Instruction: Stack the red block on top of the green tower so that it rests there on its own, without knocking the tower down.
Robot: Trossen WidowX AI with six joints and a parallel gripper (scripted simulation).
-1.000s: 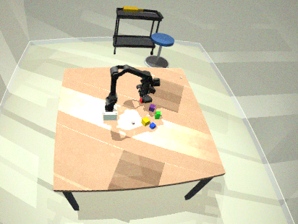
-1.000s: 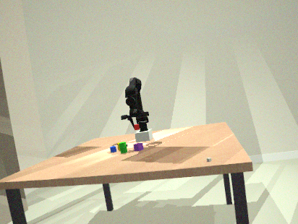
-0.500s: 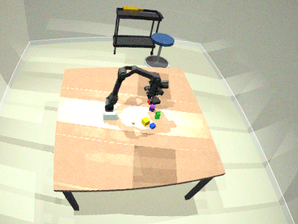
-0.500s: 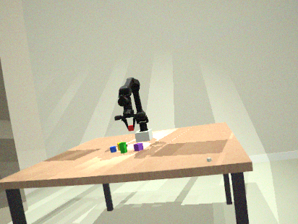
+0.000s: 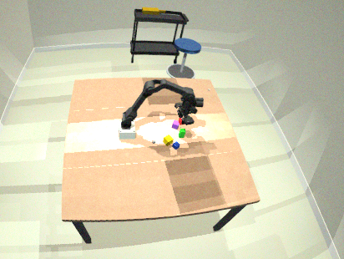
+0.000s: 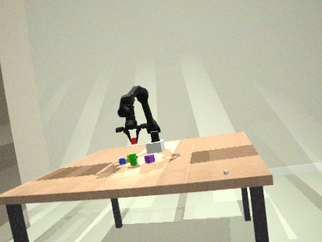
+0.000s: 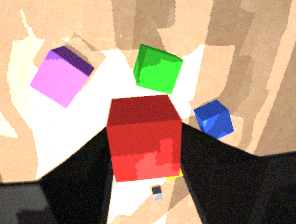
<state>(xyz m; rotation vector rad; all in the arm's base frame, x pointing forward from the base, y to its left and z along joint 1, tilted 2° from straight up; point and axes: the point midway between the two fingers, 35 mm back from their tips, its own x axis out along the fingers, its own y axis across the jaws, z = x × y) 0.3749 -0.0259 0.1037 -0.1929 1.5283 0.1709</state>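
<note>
My gripper tip is 1 cm past the purple block, 8 cm to the right of it and 11 cm above it. Also, from my gripper tip: blue block: 4 cm behind, 11 cm to the right, 11 cm below; then yellow block: 9 cm behind, 7 cm to the right, 11 cm below; then red block: 1 cm above.
</note>
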